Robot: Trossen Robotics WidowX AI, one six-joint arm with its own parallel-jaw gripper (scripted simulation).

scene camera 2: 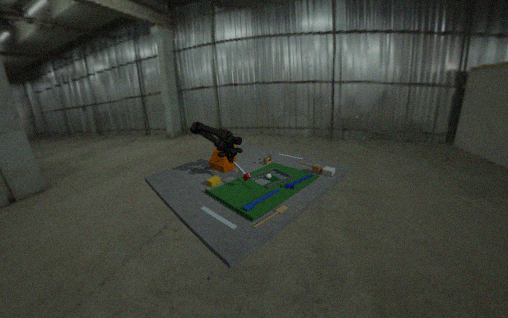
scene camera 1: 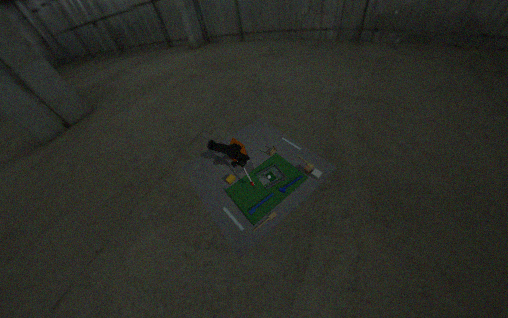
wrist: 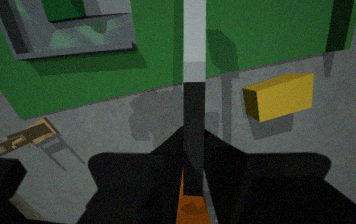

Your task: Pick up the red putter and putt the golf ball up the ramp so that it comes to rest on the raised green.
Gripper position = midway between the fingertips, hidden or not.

I see my gripper (wrist: 190, 130), a yellow block (wrist: 285, 94) and a green mat (scene camera 2: 238, 192).
The green mat shows as well in scene camera 1 (scene camera 1: 247, 196) and in the wrist view (wrist: 47, 85).
